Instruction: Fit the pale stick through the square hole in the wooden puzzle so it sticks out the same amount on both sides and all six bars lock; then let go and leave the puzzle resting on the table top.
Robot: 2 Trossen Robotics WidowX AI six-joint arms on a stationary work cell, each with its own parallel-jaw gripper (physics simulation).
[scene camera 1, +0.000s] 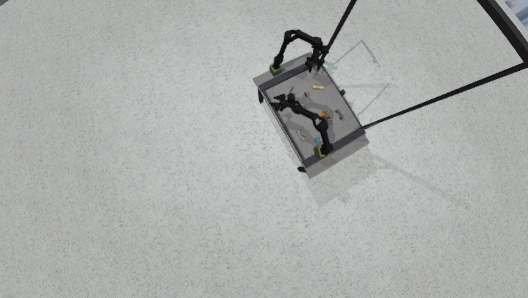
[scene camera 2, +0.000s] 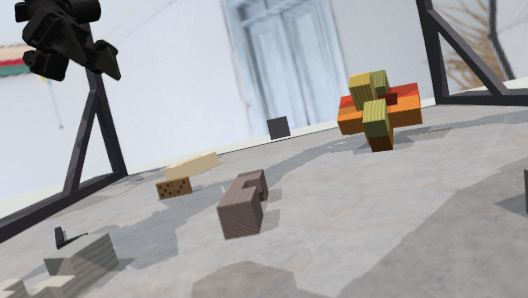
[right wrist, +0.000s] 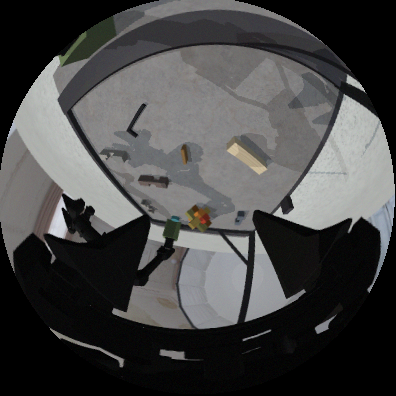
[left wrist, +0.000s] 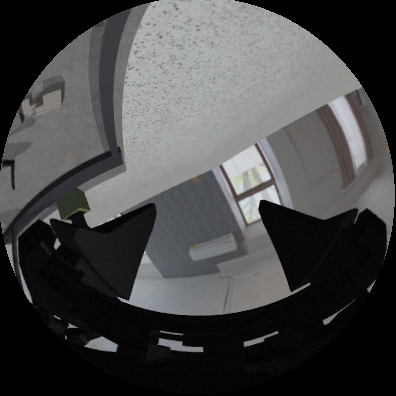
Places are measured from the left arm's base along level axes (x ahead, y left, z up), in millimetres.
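Where they show: left gripper, fingertip midpoint: (scene camera 1: pixel 271 100) (right wrist: pixel 61 201) (left wrist: pixel 208 206); right gripper, fingertip midpoint: (scene camera 1: pixel 313 72) (scene camera 2: pixel 103 72) (right wrist: pixel 202 218); left arm's base, link origin: (scene camera 1: pixel 324 150) (right wrist: pixel 169 238); right arm's base, link origin: (scene camera 1: pixel 276 66) (left wrist: pixel 75 214).
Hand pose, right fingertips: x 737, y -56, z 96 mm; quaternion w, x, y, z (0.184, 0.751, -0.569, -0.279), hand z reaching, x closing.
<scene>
Things, the pixels of their top centre, and the offset from my right fingertips.
- pale stick, top centre: (scene camera 2: pixel 190 159) (right wrist: pixel 248 159) (scene camera 1: pixel 318 86) dx -60, dy -100, dz -184 mm
- domino, top centre: (scene camera 2: pixel 171 180) (right wrist: pixel 183 157) dx -116, dy +48, dz -188 mm
- brown notched block, top centre: (scene camera 2: pixel 243 184) (right wrist: pixel 151 184) dx -269, dy +147, dz -184 mm
- grey notched block, top centre: (scene camera 2: pixel 39 267) (right wrist: pixel 110 158) dx -175, dy +297, dz -184 mm
- black L-shaped piece, top centre: (scene camera 2: pixel 69 230) (right wrist: pixel 137 121) dx -45, dy +176, dz -204 mm
- small blue-grey object, top centre: (right wrist: pixel 238 220) (scene camera 1: pixel 340 113) dx -396, dy -256, dz -184 mm
The pale stick (scene camera 1: pixel 318 87) (scene camera 2: pixel 192 166) (right wrist: pixel 247 156) lies flat on the table top, apart from the puzzle. The wooden puzzle (scene camera 1: pixel 324 115) (scene camera 2: pixel 380 110) (right wrist: pixel 199 218), made of crossed orange, red and yellow-green bars, rests on the table top. A dark recess shows between its upper bars in scene camera 2. My right gripper (scene camera 1: pixel 314 69) (scene camera 2: pixel 89 75) (right wrist: pixel 202 218) is open and empty, raised above the table beyond the stick's end of the table. My left gripper (scene camera 1: pixel 273 102) (left wrist: pixel 208 206) is open and empty, raised near the table's left edge in scene camera 1, away from both.
A domino (scene camera 2: pixel 174 188) (right wrist: pixel 184 154) lies near the stick. A brown notched block (scene camera 2: pixel 242 205) (right wrist: pixel 153 181) and a grey notched block (scene camera 2: pixel 82 255) (left wrist: pixel 47 102) lie on the table. A black L-shaped piece (right wrist: pixel 137 120) and a small blue-grey object (scene camera 1: pixel 339 114) (right wrist: pixel 240 217) also lie there.
</scene>
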